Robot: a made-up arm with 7 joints.
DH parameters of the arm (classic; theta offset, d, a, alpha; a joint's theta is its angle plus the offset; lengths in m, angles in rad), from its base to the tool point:
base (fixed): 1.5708 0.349 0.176 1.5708
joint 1: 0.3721 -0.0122 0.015 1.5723
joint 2: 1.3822 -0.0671 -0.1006 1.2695
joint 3: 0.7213 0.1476 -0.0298 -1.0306
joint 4: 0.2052 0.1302 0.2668 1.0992
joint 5: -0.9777 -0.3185 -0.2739 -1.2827
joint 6: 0 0.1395 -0.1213 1.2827
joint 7: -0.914 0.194 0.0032 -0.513
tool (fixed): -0.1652 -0.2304 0 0
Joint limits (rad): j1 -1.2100..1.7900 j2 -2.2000..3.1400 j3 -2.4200..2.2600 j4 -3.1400..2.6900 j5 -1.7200..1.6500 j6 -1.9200..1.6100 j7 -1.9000..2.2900
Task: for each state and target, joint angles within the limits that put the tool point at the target. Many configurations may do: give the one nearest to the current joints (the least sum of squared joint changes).
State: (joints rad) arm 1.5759 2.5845 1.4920 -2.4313 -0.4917 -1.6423 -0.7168
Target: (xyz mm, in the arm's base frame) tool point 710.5 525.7 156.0
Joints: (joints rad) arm 1.5004 2.0199 1.3770 -2.7118 -0.3968 -1.6059 -0.7360
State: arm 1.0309 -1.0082 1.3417 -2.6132 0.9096 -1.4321 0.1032
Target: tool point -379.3 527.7 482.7
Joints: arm 1.1680 -1.0873 1.2252 -2.8816 0.9979 -1.5127 0.2435
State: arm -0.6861 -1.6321 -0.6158 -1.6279 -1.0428 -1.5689 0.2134
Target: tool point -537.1 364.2 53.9
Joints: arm -0.8014 -1.8556 -0.4477 -1.4480 -0.8380 -1.7880 0.3499
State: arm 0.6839 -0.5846 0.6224 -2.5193 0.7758 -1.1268 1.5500
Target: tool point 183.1 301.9 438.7
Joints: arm 0.6857 0.2335 0.1903 -2.3339 1.4601 -1.1411 1.1173
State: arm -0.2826 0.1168 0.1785 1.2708 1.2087 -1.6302 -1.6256
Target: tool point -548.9 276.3 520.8
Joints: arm -0.3613 0.1563 -0.0984 0.9575 1.4510 -1.8632 -1.8324
